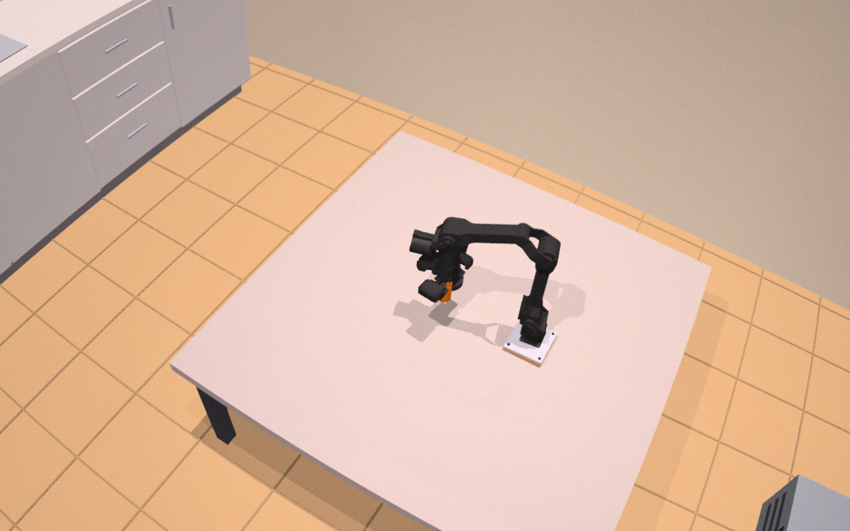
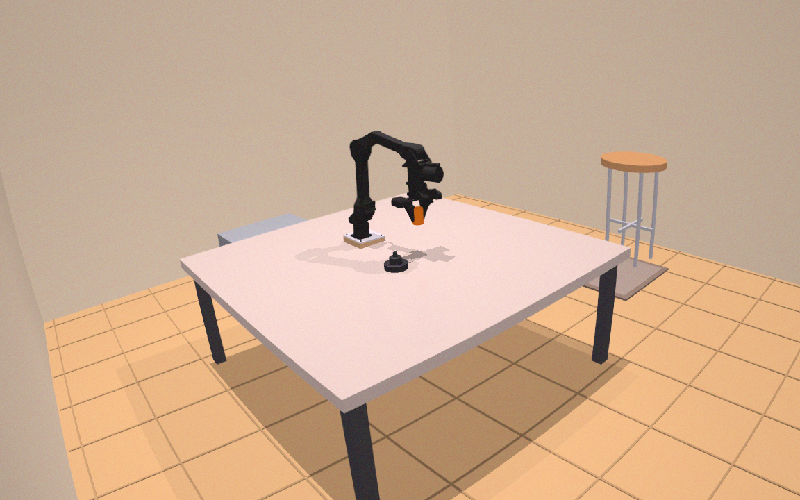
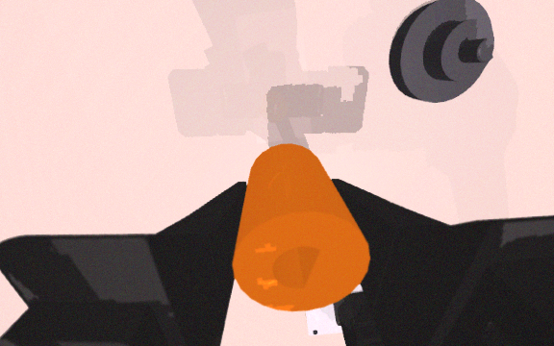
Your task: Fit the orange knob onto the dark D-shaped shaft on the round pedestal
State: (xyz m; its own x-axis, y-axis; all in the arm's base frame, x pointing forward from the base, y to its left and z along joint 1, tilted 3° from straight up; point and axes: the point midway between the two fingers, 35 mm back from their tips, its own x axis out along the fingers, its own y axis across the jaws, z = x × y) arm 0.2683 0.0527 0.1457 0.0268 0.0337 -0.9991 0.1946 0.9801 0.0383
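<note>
My gripper tip is now 160 mm to the left of the pedestal, 90 mm above it and 40 mm short of it. Round my gripper tip: orange knob: 20 mm above.
</note>
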